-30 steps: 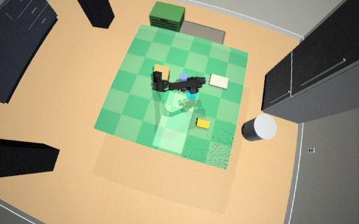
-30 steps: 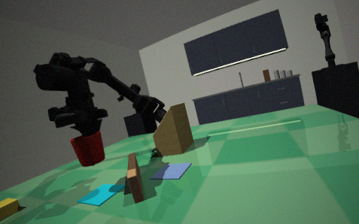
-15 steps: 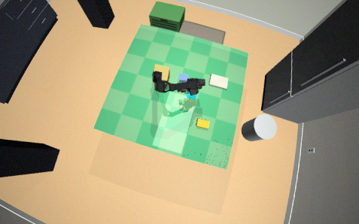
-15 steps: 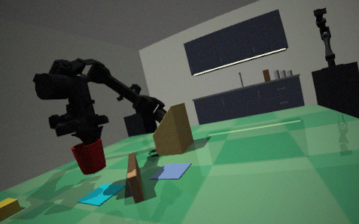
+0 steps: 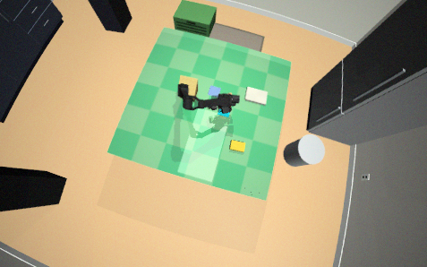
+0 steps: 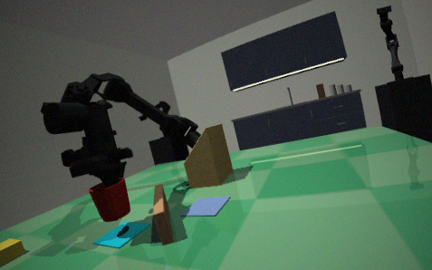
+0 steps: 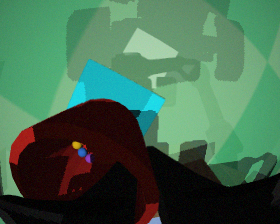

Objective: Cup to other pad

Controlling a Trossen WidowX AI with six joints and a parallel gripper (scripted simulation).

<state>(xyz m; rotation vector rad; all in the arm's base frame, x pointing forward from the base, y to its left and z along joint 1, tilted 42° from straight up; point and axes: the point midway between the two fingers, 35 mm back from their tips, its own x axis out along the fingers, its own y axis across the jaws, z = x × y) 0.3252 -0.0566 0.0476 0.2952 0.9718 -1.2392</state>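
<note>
The cyan pad lies 30 mm ahead of my gripper tip, 10 mm to the left of it and 90 mm below it. The rest, counted from my gripper tip: red cup (30 mm ahead, 10 mm to the left); yellow block (190 mm ahead, 250 mm to the right, 60 mm below); lilac-blue pad (90 mm behind, 160 mm to the left, 90 mm below).
</note>
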